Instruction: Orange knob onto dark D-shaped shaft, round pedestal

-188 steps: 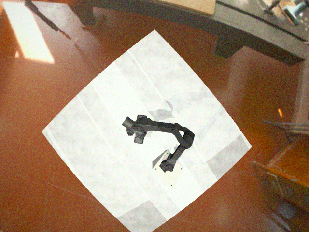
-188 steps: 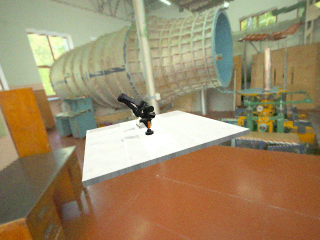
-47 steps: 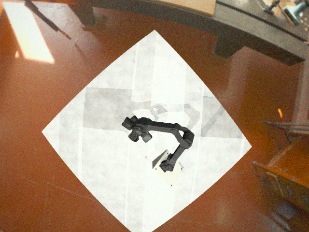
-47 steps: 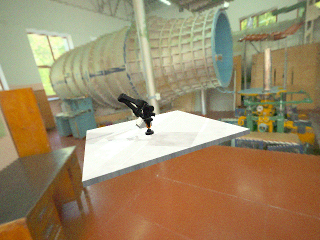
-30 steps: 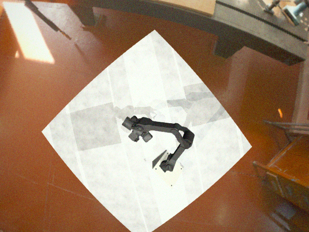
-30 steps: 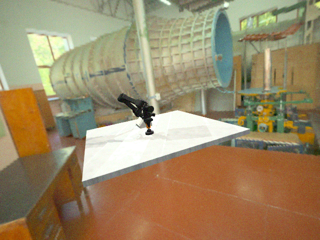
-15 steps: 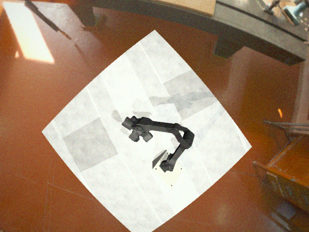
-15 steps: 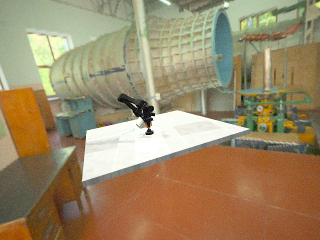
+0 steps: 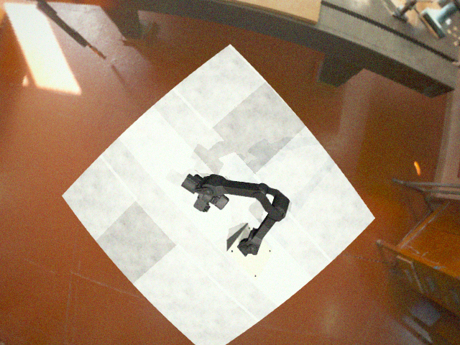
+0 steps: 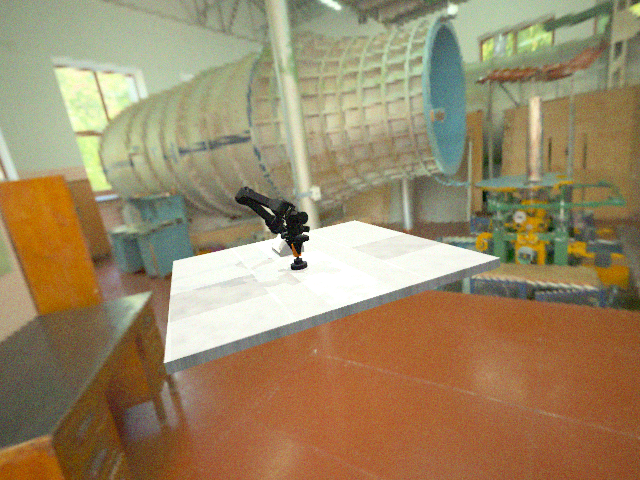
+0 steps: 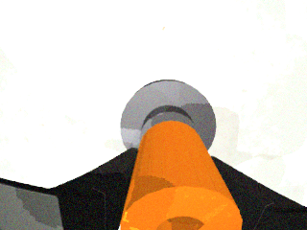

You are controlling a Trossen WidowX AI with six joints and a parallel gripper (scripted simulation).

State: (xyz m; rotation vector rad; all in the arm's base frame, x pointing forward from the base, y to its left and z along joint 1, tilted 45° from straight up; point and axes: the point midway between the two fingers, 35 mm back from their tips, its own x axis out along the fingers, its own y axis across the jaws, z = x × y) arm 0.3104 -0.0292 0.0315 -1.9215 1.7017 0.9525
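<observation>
Right now my gripper tip is 20 mm below the orange knob. Round my gripper tip: pedestal (40 mm below).
</observation>
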